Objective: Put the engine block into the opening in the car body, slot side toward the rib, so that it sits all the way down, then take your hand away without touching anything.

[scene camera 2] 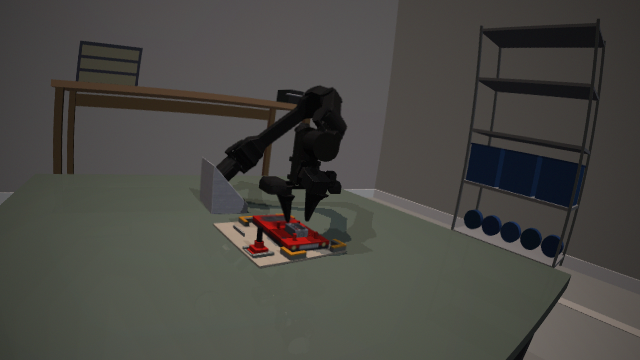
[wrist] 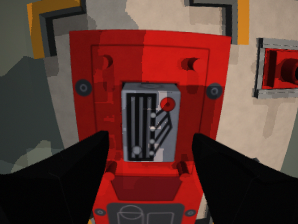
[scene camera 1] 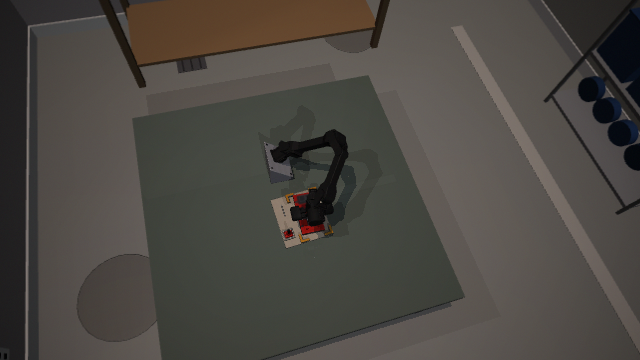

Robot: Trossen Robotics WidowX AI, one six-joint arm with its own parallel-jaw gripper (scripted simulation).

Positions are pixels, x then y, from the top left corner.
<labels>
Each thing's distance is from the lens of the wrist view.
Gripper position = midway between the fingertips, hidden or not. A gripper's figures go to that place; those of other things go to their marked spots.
my gripper (wrist: 151, 139): 0.10 m
red car body (wrist: 101, 60): 0.10 m
</labels>
